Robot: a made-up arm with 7 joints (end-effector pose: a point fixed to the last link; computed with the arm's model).
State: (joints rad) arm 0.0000 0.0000 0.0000 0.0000 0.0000 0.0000 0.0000
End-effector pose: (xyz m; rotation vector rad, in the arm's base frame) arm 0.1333 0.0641 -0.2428 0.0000 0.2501 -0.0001
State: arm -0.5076 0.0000 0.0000 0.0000 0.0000 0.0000 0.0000
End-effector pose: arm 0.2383 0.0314 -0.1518 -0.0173 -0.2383 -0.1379
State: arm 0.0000 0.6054 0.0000 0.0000 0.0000 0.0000 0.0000
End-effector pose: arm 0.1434 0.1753 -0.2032 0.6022 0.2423 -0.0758
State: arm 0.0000 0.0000 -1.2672 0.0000 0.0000 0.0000 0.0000
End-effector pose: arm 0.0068 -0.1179 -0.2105 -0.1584 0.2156 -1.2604
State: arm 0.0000 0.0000 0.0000 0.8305 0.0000 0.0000 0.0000
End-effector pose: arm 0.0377 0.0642 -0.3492 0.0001 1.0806 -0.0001
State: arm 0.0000 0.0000 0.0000 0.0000 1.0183 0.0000 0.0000
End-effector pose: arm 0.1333 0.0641 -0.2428 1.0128 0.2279 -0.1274
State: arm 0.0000 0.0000 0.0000 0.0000 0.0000 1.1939 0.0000
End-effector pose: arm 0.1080 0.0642 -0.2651 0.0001 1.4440 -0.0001
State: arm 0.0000 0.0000 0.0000 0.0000 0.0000 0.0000 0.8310
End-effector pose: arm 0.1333 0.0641 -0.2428 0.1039 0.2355 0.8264
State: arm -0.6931 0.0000 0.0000 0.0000 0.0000 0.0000 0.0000
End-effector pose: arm 0.2627 0.0173 -0.1073 -0.0236 -0.4169 -0.1876
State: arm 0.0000 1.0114 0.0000 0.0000 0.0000 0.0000 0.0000
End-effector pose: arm 0.1584 0.2278 -0.1446 1.0060 0.2282 -0.1266
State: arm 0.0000 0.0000 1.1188 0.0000 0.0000 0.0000 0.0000
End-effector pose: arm 0.0281 0.2331 -0.2159 0.1399 0.2233 1.1126
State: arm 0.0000 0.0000 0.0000 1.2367 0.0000 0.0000 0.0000
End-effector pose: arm -0.0321 0.0642 -0.3648 0.0001 1.4868 -0.0001
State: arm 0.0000 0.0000 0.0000 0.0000 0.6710 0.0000 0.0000
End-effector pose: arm 0.1333 0.0641 -0.2428 0.6675 0.2405 -0.0840
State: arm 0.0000 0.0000 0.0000 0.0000 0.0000 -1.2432 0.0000
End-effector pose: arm 0.1206 0.0642 -0.2102 -0.0001 -0.9931 -0.0001
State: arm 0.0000 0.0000 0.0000 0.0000 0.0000 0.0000 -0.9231
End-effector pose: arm 0.1333 0.0641 -0.2428 -0.1154 0.2320 -0.9183
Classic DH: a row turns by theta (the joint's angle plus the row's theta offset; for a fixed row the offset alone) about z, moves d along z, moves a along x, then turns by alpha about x. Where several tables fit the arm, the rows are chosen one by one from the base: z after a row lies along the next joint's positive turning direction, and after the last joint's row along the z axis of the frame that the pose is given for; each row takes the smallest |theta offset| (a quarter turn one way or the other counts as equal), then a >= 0, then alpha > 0; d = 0 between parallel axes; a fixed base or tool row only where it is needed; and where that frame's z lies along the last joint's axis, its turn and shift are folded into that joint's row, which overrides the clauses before.
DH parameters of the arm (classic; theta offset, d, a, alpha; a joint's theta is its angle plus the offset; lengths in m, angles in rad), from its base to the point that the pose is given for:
base (fixed): -0.071 0 0 -1.3004
joint 1: -1.3111 0.0513 -0.0187 -1.5708
joint 2: 1.2915 0 -0.0075 1.5708
joint 3: 1.5708 -0.1866 0.0123 -1.5708
joint 4: 1.5708 0.0022 0.0118 1.5708
joint 5: 0 0.1469 0 -1.5708
joint 6: -1.5708 0 0.03 1.5708
joint 7: 0 0 0 0

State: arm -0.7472 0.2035 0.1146 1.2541 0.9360 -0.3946 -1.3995
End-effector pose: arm 0.2368 0.0943 -0.2803 0.5440 1.0208 -1.7558
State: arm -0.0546 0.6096 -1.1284 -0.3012 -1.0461 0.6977 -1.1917
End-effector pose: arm 0.0191 0.0101 -0.2334 -1.2867 1.2203 -2.0892
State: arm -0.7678 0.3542 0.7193 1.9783 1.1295 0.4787 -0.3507
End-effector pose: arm 0.1278 0.1290 -0.3197 0.2818 1.9084 -0.4514
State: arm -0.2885 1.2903 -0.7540 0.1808 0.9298 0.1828 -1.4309
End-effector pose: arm 0.1618 0.2336 -0.1753 1.6933 2.0276 -1.3092
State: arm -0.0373 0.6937 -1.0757 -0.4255 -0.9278 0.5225 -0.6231
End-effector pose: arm 0.0309 0.0209 -0.2170 -0.6816 1.1019 -1.6755
